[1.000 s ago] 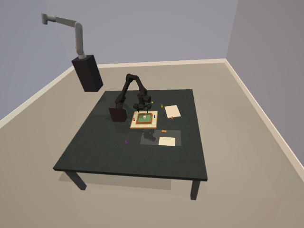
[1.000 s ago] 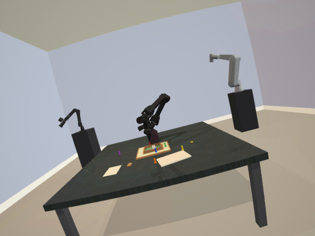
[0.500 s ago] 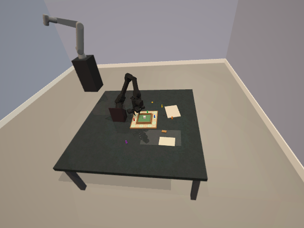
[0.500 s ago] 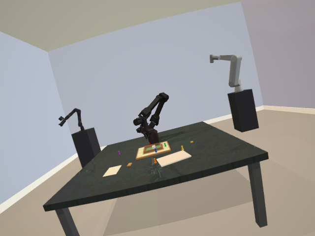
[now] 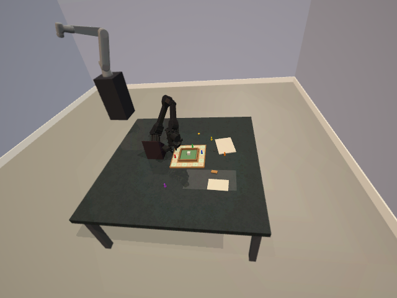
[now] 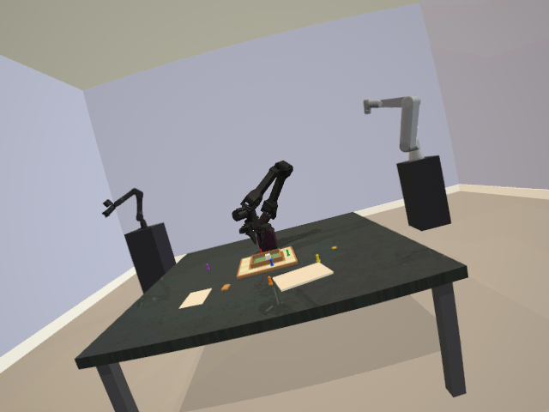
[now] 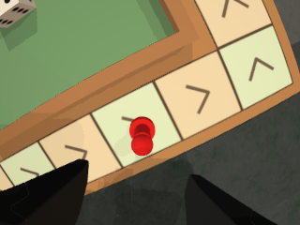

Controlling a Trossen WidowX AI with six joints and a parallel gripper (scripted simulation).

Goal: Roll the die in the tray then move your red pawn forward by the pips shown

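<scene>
My gripper tip is 5 cm above the red pawn. Round my gripper tip: white die (11 cm ahead, 4 cm to the left, 5 cm below); green pawn (12 cm ahead, 15 cm to the left, 5 cm below); green felt tray (11 cm ahead, 3 cm to the left, 7 cm below).
</scene>
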